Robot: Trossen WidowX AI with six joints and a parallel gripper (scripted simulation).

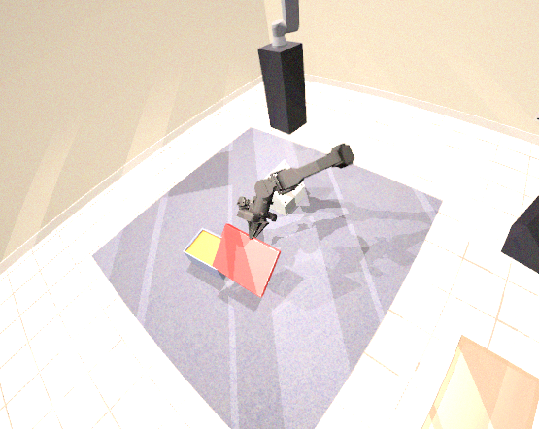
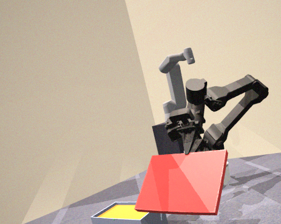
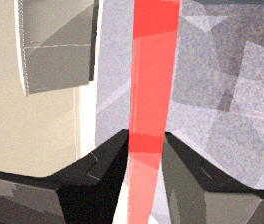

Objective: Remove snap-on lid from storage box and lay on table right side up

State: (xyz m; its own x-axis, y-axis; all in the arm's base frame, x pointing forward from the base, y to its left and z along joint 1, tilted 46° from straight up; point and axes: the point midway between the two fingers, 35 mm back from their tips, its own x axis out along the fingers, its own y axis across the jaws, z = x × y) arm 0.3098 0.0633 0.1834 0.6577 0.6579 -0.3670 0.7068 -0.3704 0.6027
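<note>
My gripper tip is 6 cm short of the red lid, 5 cm above it and 1 cm to the right of it. Round my gripper tip: grey storage box: 20 cm to the right, 19 cm below, 11 cm ahead.
</note>
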